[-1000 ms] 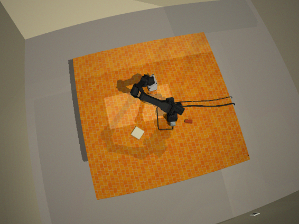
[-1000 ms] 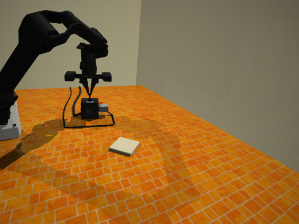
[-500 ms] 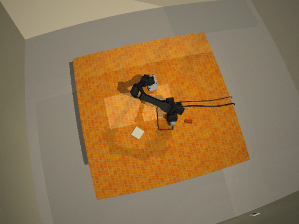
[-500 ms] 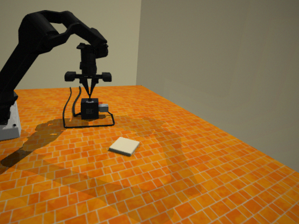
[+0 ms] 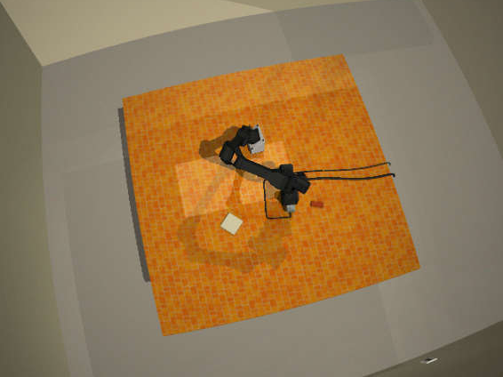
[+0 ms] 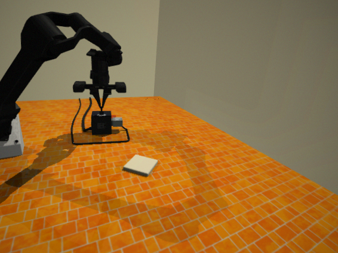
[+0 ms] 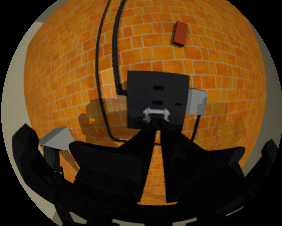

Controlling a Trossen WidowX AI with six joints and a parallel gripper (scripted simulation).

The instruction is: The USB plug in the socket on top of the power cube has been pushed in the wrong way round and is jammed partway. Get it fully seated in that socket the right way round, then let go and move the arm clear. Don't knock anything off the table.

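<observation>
My gripper tip is now 2 cm above the USB plug. From my gripper tip the other things lie so: flat white pad: 8 cm ahead, 28 cm to the right, 10 cm below.
</observation>
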